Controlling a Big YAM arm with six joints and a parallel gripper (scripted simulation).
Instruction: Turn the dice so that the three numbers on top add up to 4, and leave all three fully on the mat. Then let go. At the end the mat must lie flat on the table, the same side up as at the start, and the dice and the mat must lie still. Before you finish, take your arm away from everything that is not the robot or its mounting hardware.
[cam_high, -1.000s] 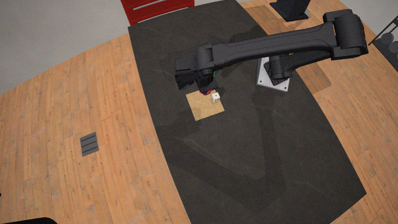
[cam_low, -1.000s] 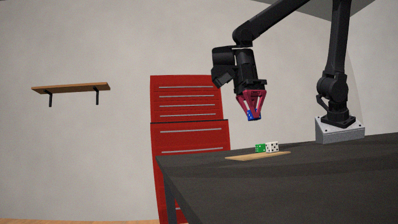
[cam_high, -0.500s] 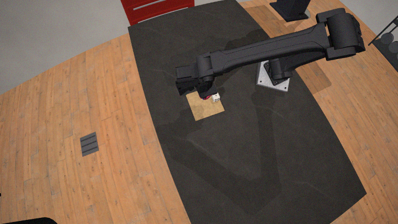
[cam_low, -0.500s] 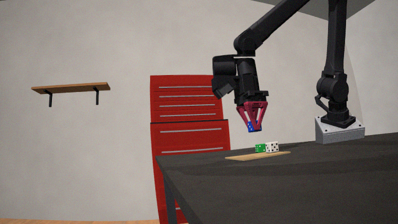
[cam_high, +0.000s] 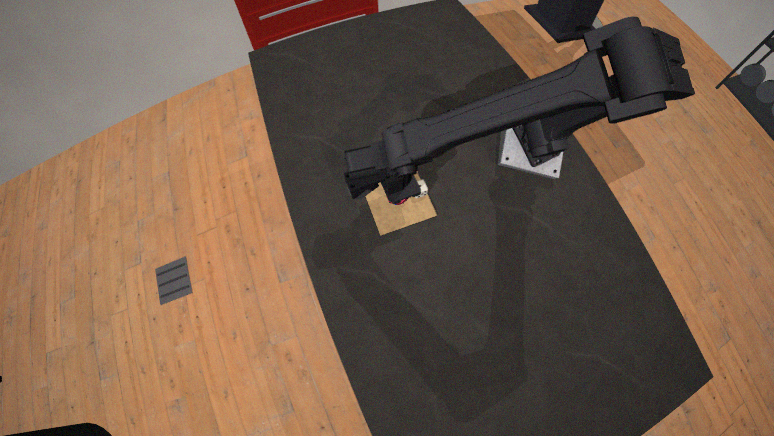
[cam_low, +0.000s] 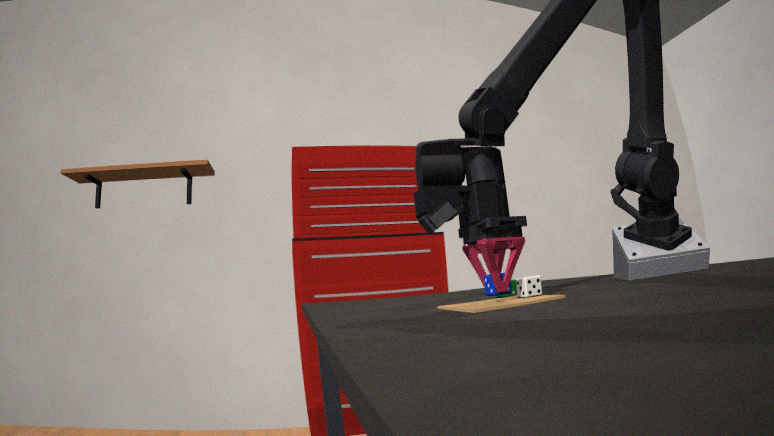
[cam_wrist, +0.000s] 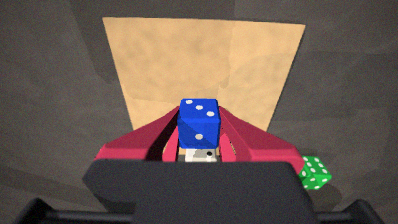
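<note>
Right now the tan mat is 2 cm below my hand. Round my hand: blue die (right at my hand); white die (6 cm behind, 1 cm below); green die (9 cm behind, 14 cm to the right, 1 cm below).
</note>
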